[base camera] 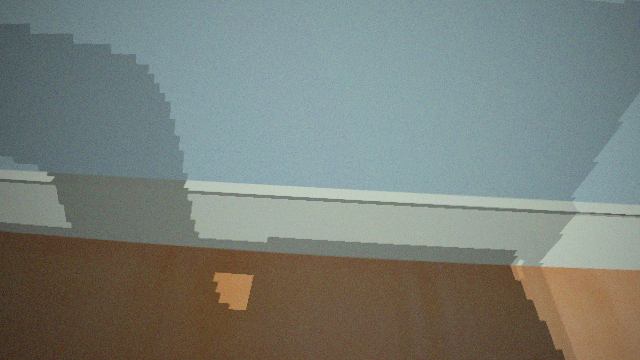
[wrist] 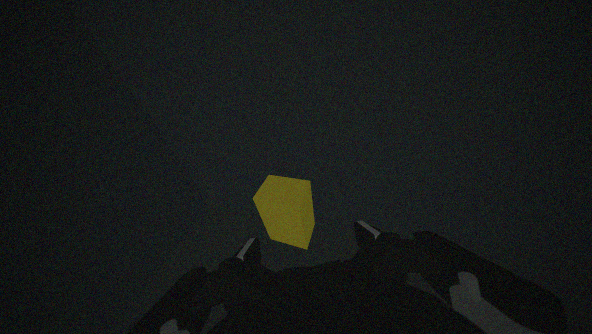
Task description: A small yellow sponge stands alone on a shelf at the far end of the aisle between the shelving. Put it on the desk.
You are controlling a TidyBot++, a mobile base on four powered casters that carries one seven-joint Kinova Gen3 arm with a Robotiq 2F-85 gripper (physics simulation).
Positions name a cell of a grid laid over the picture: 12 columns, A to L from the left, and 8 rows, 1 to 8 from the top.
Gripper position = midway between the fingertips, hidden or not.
The gripper shows in the wrist view (G6); in the base camera view it is out of frame. A small yellow sponge shows in the wrist view (F5); in the base camera view it is out of frame.
